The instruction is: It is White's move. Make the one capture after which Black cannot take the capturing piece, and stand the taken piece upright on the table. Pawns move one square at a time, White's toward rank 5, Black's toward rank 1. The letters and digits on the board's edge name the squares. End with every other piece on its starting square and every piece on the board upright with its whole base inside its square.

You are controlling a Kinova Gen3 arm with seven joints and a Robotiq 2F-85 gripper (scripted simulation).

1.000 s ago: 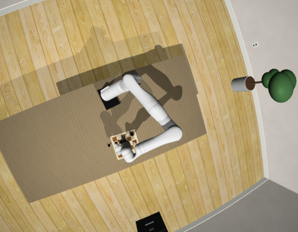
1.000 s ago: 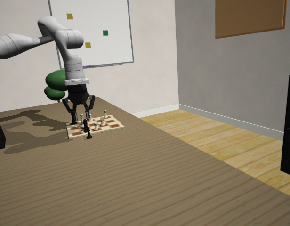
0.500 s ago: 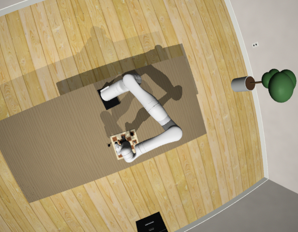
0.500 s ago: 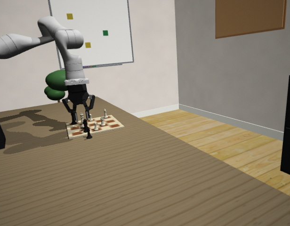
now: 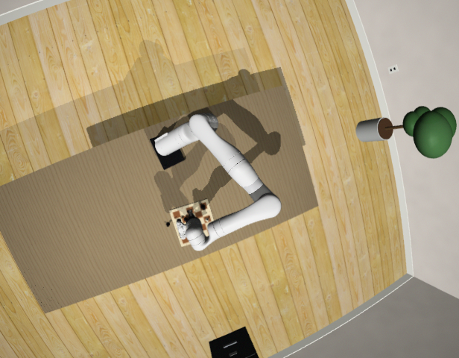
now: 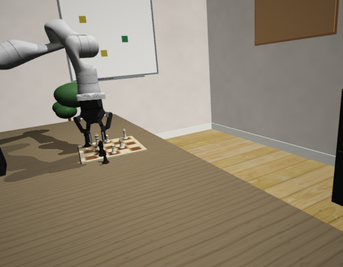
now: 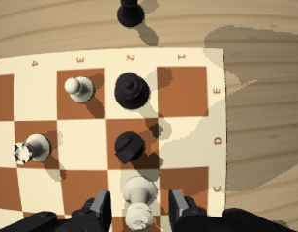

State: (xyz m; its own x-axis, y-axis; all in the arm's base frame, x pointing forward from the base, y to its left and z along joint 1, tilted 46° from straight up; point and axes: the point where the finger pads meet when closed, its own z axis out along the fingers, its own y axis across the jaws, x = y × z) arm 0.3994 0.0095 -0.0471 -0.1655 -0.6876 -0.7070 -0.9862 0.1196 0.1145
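The tall white piece lies 1 cm below my hand. The rest, counted from my hand: black pawn: 2 cm behind, 14 cm to the right, 3 cm below; tall black piece: 2 cm behind, 8 cm to the left, 1 cm below; chessboard: 4 cm ahead, 1 cm to the right, 5 cm below.
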